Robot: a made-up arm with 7 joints.
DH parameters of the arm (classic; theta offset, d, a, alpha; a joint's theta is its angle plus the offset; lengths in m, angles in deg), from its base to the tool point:
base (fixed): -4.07 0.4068 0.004 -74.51
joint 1: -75.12 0.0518 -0.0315 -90
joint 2: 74 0.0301 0.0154 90
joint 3: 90 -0.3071 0.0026 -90
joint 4: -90 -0.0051 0.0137 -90
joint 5: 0 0.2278 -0.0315 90
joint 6: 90 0.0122 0.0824 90
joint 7: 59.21 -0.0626 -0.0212 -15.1
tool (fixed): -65.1 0.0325 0 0
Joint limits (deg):
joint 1: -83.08..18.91
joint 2: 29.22..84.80
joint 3: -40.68..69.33
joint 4: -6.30..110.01
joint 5: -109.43..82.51
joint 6: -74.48..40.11
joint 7: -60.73..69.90
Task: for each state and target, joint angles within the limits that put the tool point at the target. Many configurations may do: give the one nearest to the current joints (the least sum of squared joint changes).
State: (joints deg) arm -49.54 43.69 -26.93 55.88 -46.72 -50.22 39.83
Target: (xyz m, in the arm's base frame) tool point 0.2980 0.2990 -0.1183
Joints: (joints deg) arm -32.99 32.99 -27.34 80.04 -46.38 -25.83 67.56
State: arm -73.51 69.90 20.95 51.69 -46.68 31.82 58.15
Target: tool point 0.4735 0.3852 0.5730
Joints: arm -78.85 68.77 21.24 40.48 -50.54 34.40 56.42
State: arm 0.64 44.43 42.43 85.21 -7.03 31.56 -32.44
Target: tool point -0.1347 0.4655 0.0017
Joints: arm 3.68 49.48 42.06 83.87 -6.27 30.04 -32.59
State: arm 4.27 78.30 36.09 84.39 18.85 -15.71 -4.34
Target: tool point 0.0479 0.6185 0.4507
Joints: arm 18.91 81.22 69.33 45.17 34.03 -5.74 -14.58
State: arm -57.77 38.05 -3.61 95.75 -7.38 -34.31 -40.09
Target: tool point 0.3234 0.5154 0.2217
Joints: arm -70.04 61.79 -11.62 110.01 -5.35 -7.35 -40.55
